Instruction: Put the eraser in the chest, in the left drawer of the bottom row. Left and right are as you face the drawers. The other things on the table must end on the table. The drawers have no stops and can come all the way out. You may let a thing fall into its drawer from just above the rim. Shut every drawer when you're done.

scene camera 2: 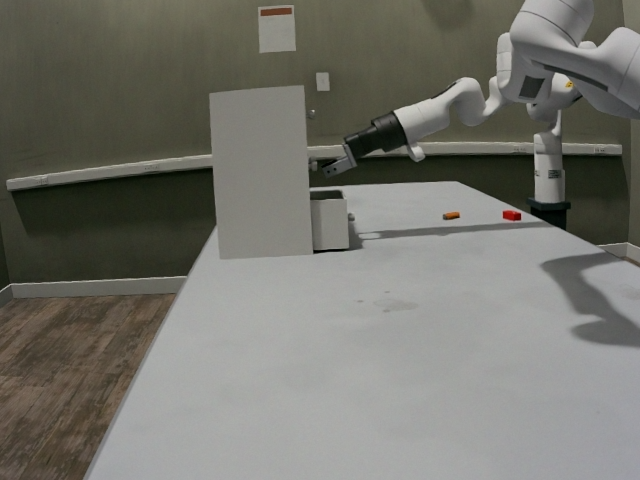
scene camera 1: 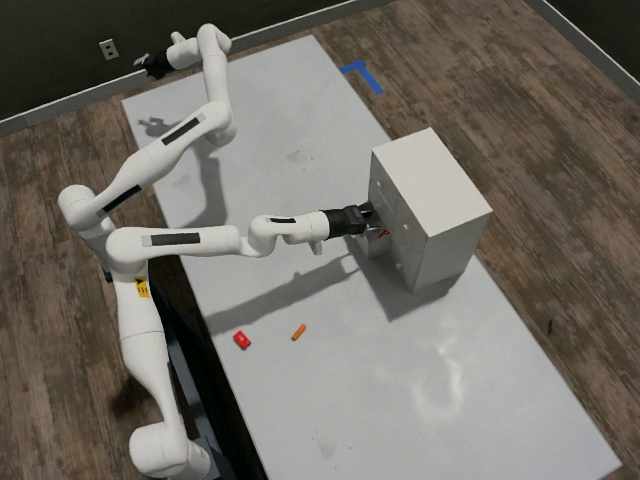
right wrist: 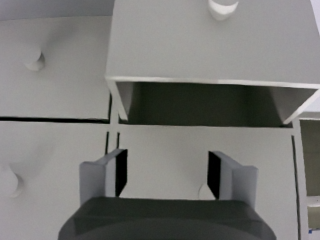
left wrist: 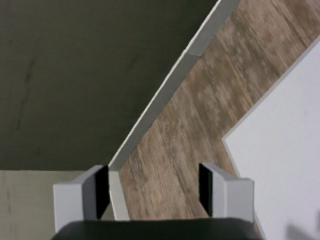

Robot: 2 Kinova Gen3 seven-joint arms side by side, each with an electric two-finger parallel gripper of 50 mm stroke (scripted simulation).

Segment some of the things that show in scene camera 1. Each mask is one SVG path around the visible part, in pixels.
My right gripper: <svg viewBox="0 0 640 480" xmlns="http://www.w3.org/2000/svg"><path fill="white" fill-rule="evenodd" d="M382 226L369 228L365 217L370 217L373 211L360 211L356 204L346 206L343 209L324 210L331 224L329 239L346 234L359 234L362 238L365 235L380 233Z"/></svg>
A white chest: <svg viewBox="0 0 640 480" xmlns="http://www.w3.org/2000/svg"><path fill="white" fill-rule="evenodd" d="M431 127L373 148L371 152L367 200L371 201L369 198L371 178L376 184L371 177L373 154L398 190L391 233L385 225L391 234L387 251L389 256L391 257L389 253L392 238L396 242L393 238L396 218L403 227L396 216L400 195L428 236L423 255L421 256L406 232L421 256L418 272L415 274L402 253L416 275L412 291L401 275L412 294L466 270L493 212Z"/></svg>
A drawer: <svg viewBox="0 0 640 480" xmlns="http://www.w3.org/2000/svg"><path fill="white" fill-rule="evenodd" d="M400 195L396 216L422 256L428 236Z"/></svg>
